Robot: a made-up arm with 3 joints. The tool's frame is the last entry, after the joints.
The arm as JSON. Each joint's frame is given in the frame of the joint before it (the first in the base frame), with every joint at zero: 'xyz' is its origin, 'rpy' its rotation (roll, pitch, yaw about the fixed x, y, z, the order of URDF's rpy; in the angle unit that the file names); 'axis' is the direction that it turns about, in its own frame. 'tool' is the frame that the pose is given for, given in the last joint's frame.
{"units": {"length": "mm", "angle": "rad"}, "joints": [
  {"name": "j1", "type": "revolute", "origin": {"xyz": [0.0, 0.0, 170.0], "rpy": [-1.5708, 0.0, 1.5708]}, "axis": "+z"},
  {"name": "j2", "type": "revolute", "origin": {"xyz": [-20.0, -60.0, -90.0], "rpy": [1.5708, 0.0, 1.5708]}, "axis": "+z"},
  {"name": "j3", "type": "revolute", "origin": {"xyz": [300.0, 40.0, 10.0], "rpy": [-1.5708, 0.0, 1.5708]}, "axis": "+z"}
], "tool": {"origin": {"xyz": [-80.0, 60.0, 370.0], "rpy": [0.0, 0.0, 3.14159]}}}
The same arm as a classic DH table. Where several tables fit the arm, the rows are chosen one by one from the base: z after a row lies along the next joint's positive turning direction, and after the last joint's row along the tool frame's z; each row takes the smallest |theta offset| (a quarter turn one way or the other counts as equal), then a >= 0, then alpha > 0; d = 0 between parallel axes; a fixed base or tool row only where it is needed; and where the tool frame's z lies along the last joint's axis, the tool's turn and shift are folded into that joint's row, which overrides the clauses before.
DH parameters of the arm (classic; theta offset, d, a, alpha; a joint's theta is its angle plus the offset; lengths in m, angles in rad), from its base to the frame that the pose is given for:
base (fixed): -1.5708 0.17 0 1.5708
j1: 1.5708 -0.09 0.06 -1.5708
j2: -1.5708 -0.01 0.04 -1.5708
j3: -0.6435 0 -0.1 0
tool (fixed): -2.4981 0.07 0 0

